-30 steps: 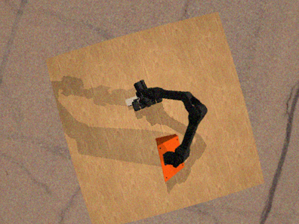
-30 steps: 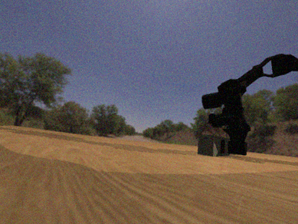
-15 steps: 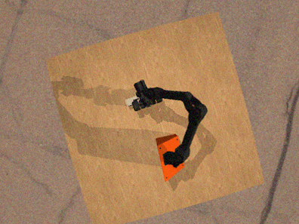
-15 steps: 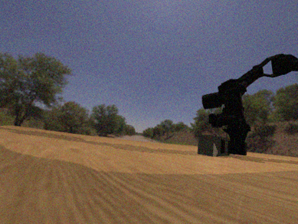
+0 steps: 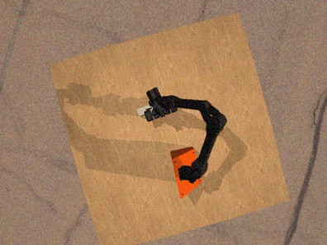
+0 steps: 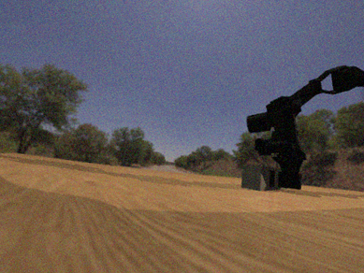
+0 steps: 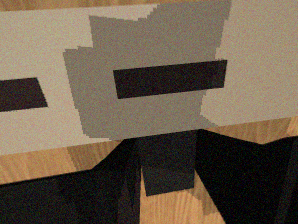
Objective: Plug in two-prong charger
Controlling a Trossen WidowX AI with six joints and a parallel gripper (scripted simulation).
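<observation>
Right now the two-prong charger is 2 cm ahead of my gripper tip and 1 cm above it.
</observation>
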